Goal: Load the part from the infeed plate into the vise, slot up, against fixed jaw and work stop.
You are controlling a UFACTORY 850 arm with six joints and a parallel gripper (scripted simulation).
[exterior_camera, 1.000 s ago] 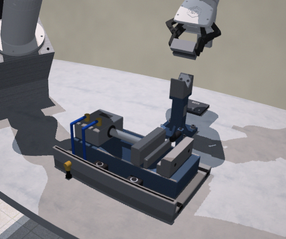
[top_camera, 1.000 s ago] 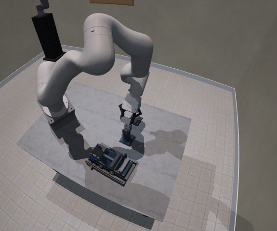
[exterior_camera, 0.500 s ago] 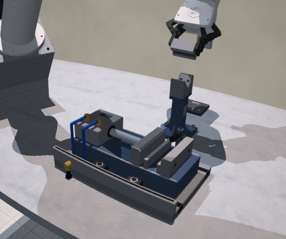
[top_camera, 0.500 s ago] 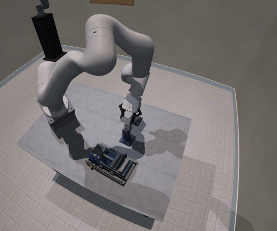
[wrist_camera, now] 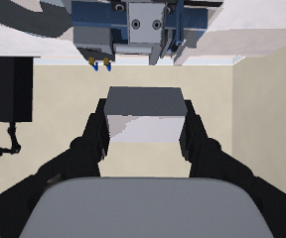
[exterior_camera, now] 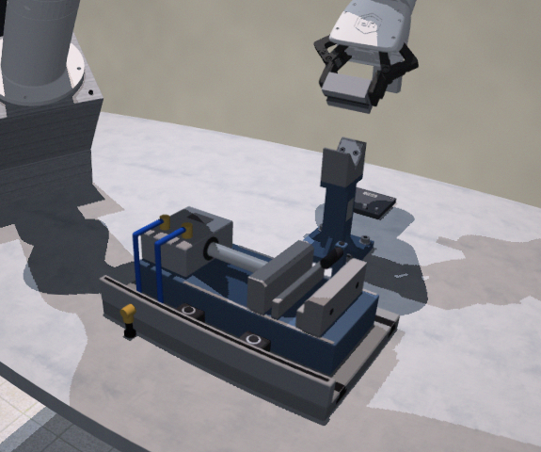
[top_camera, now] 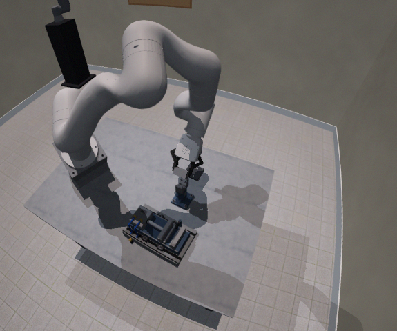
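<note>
The part lies 10 mm to the right of my hand and 10 mm below it. Round my hand: black work stop: 50 mm ahead, 180 mm to the right, 150 mm below; then cylinder rod: 50 mm behind, 220 mm to the right, 170 mm below; then blue post: 190 mm below.
</note>
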